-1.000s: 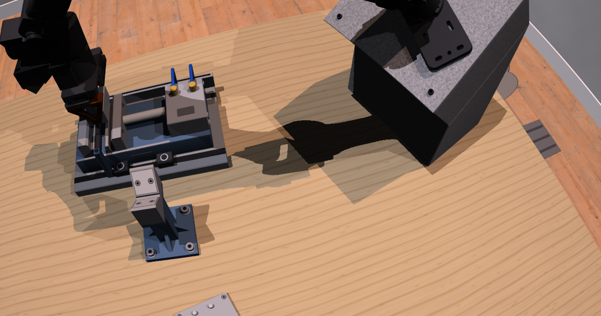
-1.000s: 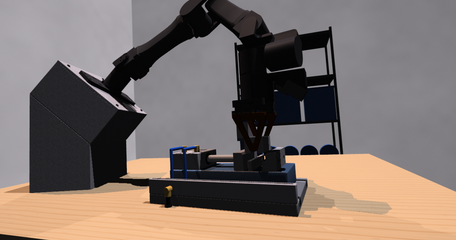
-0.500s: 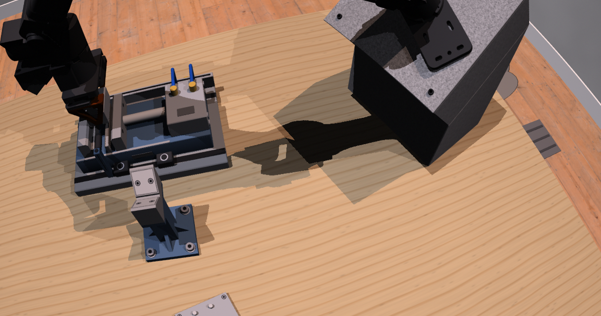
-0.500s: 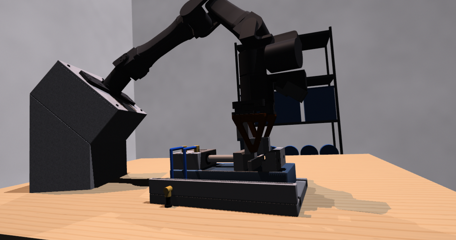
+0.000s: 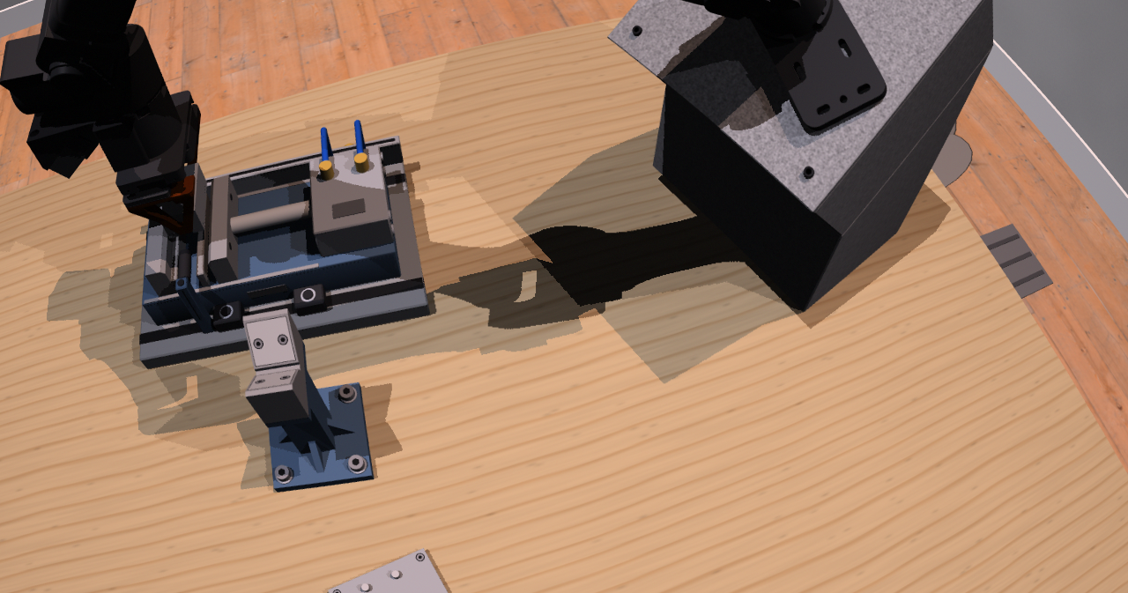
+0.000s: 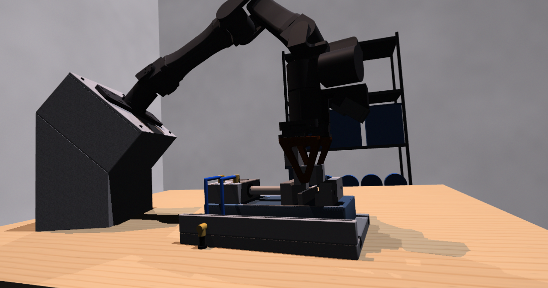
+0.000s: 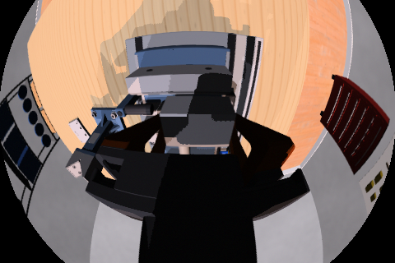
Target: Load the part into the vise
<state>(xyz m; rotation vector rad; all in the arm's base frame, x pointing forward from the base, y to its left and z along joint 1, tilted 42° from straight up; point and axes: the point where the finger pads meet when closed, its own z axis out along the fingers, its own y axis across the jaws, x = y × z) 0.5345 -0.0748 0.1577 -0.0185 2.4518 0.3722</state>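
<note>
Now: the grey part right at my hand. The rest, counted from my hand: moving jaw (4 cm behind, 3 cm below, 2 cm to the left); then work stop rod (7 cm to the left, 2 cm below, 1 cm behind); then fixed jaw (3 cm below, 3 cm ahead, 2 cm to the left).
</note>
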